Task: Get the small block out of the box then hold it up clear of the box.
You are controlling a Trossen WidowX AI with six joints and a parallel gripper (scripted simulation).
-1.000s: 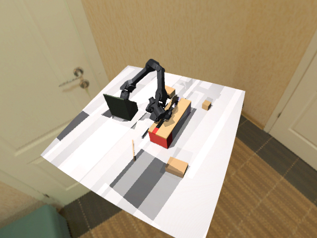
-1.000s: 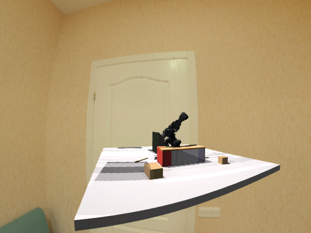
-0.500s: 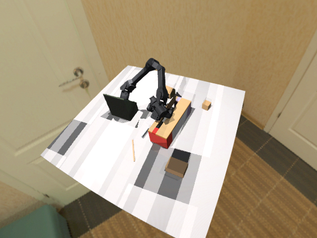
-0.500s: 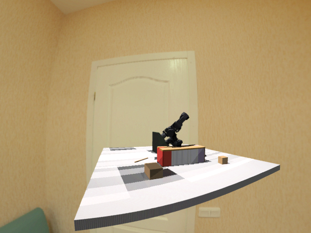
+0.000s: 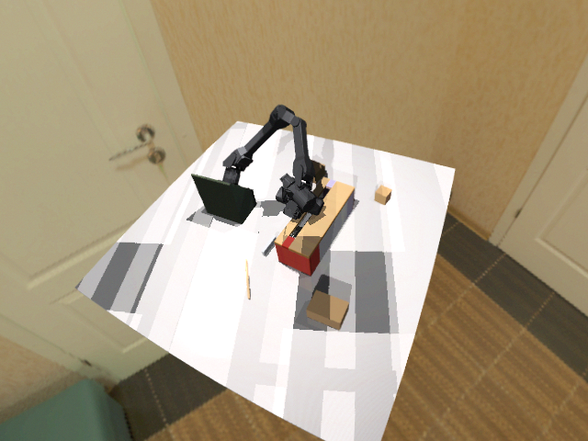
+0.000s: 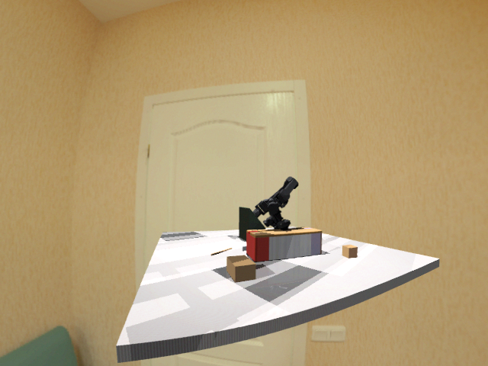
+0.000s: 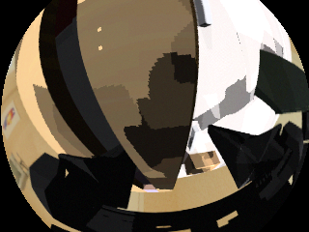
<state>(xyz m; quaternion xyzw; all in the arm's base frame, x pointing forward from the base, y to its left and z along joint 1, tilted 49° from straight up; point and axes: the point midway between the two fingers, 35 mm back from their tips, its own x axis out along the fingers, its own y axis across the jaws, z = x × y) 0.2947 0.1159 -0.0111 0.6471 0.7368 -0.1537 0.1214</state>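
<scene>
Now: the red block 5 cm ahead of my gripper tip and 2 cm to the left of it. Also, from my gripper tip: box (4 cm ahead, 2 cm to the right, 2 cm below); then brown cube (23 cm ahead, 28 cm to the left, 6 cm below); then thin stick (6 cm behind, 34 cm to the right, 8 cm below).
</scene>
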